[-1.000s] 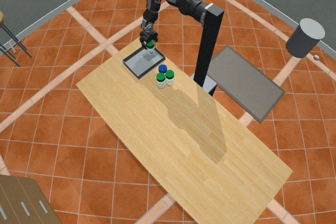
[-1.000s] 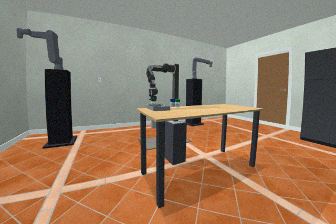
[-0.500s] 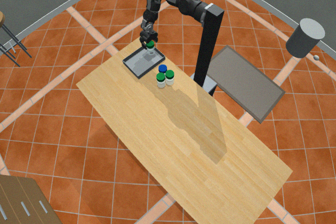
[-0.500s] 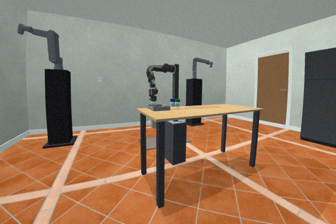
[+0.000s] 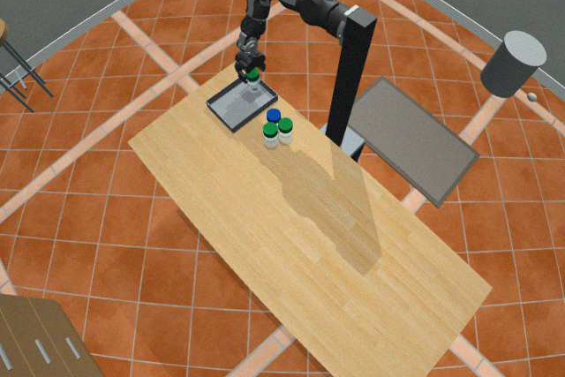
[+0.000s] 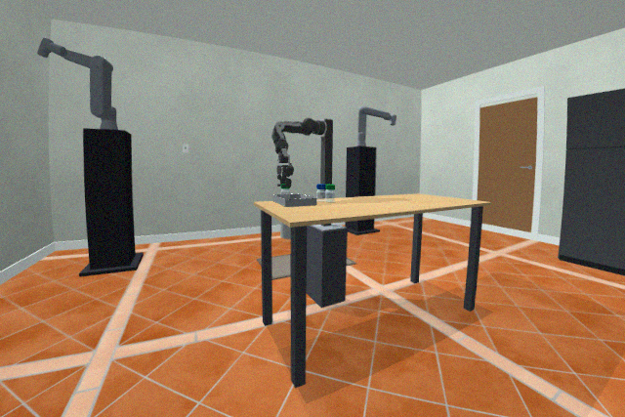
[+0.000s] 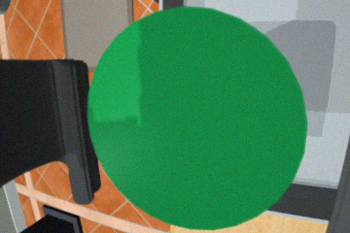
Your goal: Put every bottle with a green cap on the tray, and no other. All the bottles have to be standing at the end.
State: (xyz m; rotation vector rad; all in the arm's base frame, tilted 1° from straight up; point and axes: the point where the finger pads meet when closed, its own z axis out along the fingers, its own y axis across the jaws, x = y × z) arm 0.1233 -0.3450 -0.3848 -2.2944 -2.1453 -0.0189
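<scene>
Right now the blue-capped bottle is 80 mm ahead of my hand, 210 mm to the left of it and 50 mm below it. Round my hand: tray: 90 mm ahead, 30 mm to the left, 80 mm below.
</scene>
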